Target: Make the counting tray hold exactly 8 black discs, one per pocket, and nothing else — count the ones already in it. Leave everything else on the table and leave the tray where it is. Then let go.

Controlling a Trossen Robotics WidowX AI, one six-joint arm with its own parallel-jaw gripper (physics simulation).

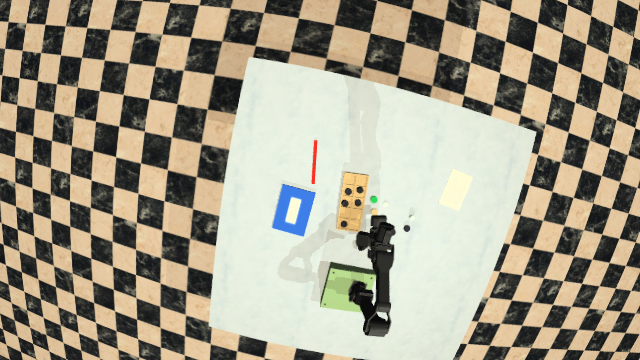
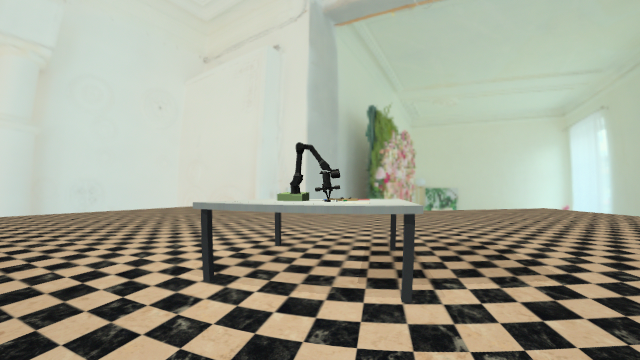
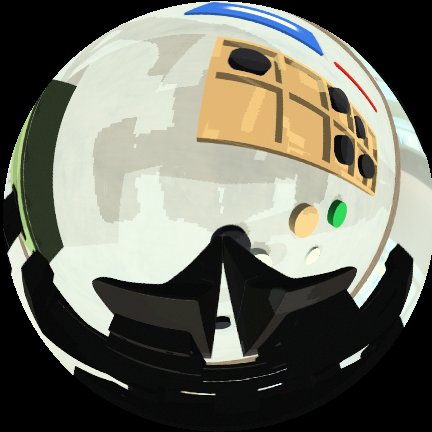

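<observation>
The tan counting tray (image 1: 356,178) (image 3: 241,116) lies left of my gripper and holds several black discs, such as one at the tray's near end (image 1: 343,223) (image 3: 250,61); three pockets are bare. My gripper (image 1: 378,218) (image 2: 326,198) (image 3: 221,241) is shut and empty, low over the table to the tray's right. A black disc (image 3: 235,235) lies just past the fingertips, partly hidden by them. Another black disc (image 1: 406,228) lies further right. A green disc (image 1: 373,199) (image 3: 336,213), a tan disc (image 1: 374,211) (image 3: 304,219) and a white disc (image 1: 385,203) (image 3: 313,255) lie beside the tray.
A blue mat (image 1: 281,214) with a cream rectangle lies left of the tray. A red stick (image 1: 314,161) lies behind it. A cream pad (image 1: 456,189) lies at the far right. The arm's green base (image 1: 336,286) stands near the front.
</observation>
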